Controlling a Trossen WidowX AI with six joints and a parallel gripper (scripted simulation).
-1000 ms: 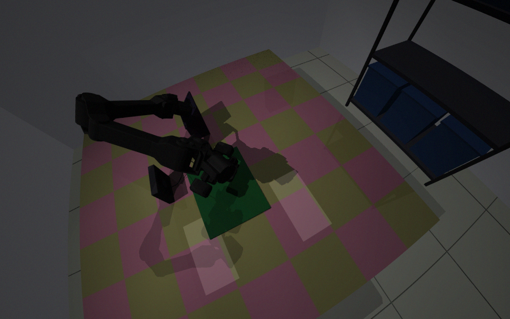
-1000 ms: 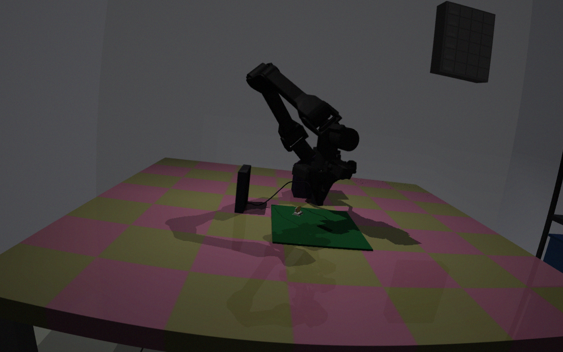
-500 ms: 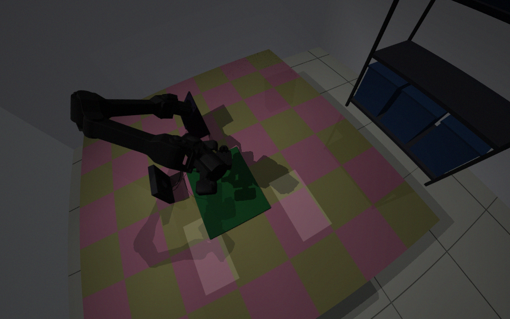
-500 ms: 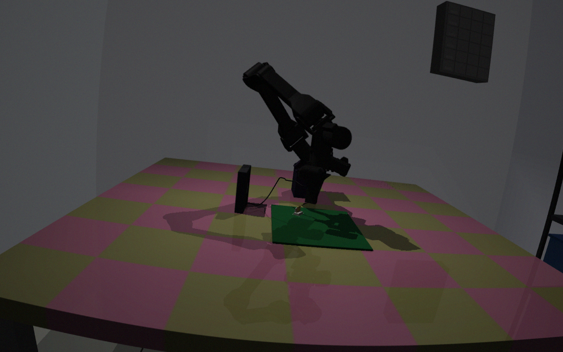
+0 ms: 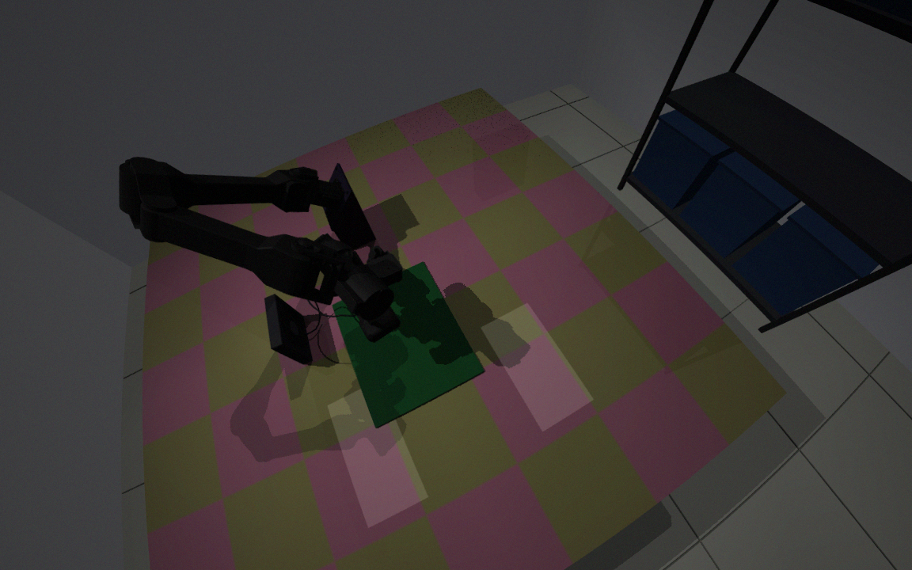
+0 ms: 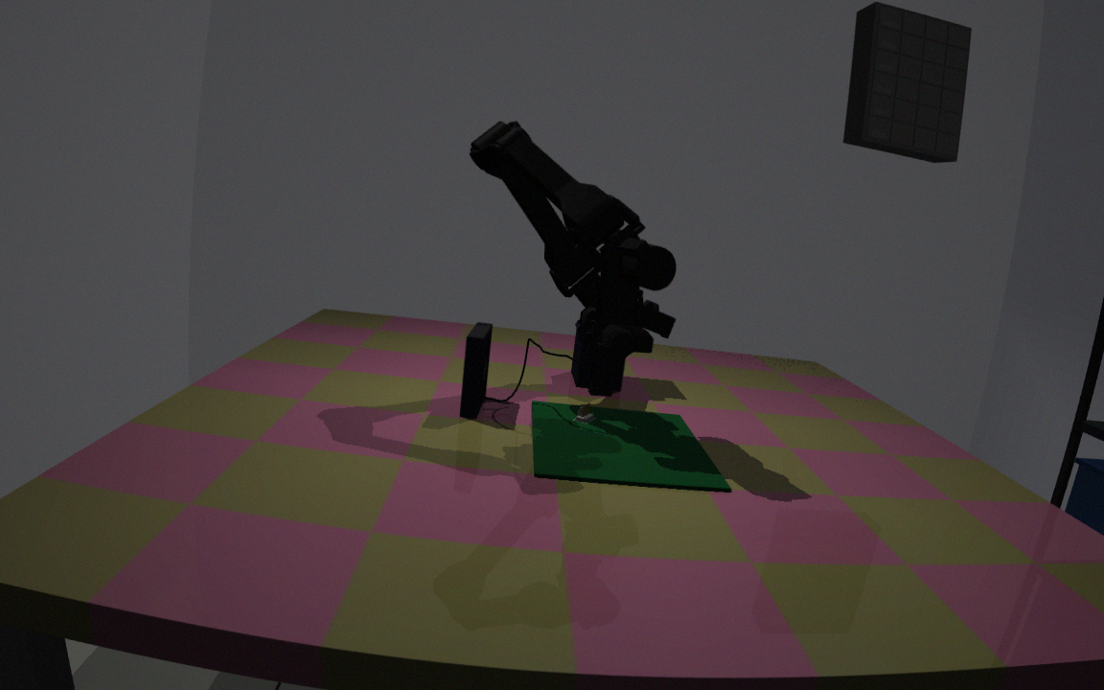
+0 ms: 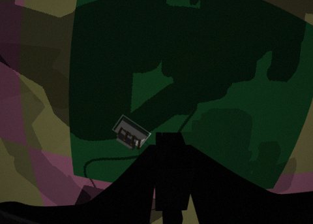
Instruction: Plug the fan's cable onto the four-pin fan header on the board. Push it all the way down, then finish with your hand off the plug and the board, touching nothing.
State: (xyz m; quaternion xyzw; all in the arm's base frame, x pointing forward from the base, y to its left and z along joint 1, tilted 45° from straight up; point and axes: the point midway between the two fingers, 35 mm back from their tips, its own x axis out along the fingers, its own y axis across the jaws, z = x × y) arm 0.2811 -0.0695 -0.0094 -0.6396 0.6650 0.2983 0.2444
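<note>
Right now my gripper tip is 3 cm to the left of the black cable and 2 cm below it. Also, from my gripper tip: green board (5 cm ahead, 2 cm to the left, 8 cm below); dark fan plug (1 cm to the right, 1 cm above); fan (7 cm behind, 18 cm to the right, 1 cm below).
</note>
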